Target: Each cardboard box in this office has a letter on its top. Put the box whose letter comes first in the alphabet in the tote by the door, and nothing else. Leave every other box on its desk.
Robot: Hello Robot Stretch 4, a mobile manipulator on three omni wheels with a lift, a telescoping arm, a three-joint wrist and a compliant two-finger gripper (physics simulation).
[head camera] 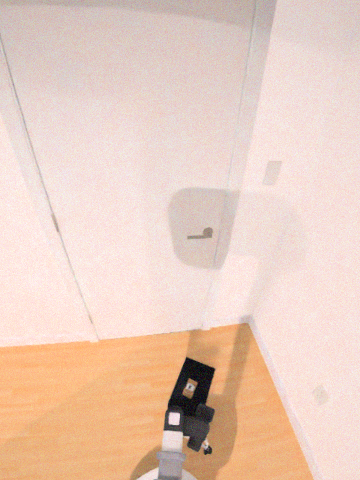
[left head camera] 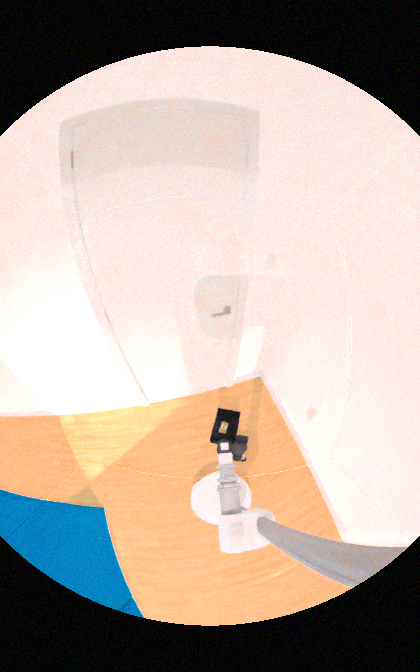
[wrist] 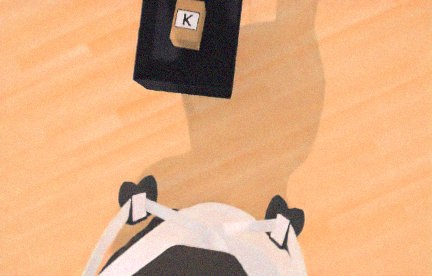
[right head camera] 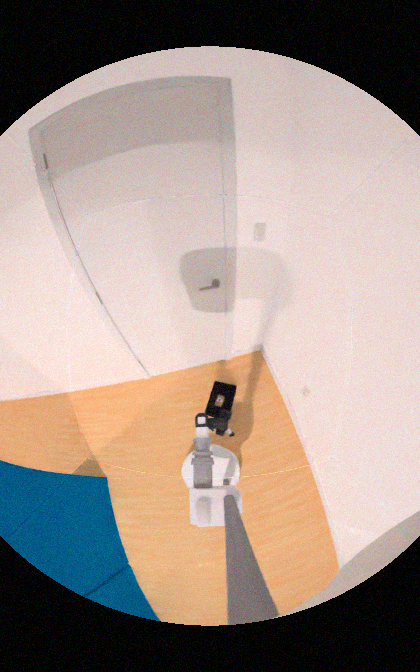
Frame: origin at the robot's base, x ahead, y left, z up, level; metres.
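Seen in the pictures: gripper, fingertip midpoint: (wrist: pixel 211 201).
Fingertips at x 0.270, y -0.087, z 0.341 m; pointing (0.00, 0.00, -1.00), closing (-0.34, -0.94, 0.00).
Note:
A point is followed by its place in that frame.
A cardboard box (head camera: pixel 190 388) {x 0.590, y -0.086, z 0.025 m} (left head camera: pixel 224 427) (right head camera: pixel 219 400) (wrist: pixel 188 25) {x 0.585, y -0.085, z 0.025 m} with the letter K on its white label lies inside the black tote. The tote (head camera: pixel 201 369) {x 0.725, y -0.157, z -0.010 m} (left head camera: pixel 229 414) (right head camera: pixel 225 388) (wrist: pixel 220 75) {x 0.477, y -0.134, z -0.025 m} stands on the floor near the door. In the wrist view my gripper (wrist: pixel 211 201) {x 0.270, y -0.087, z 0.340 m} is open, its two fingers wide apart with floor showing between them. It hangs above the floor on the near side of the tote, clear of the tote and the box. In the head view the fingers are partly hidden by the wrist.
The closed door (head camera: pixel 130 175) {x 0.942, y 0.248, z 1.196 m} (left head camera: pixel 165 250) (right head camera: pixel 145 215) with its lever handle stands behind the tote. A wall (head camera: pixel 320 250) {x 0.882, y -0.605, z 0.934 m} runs along the right side and meets the door wall in a corner. A blue surface (left head camera: pixel 60 545) (right head camera: pixel 60 520) lies at the lower left.

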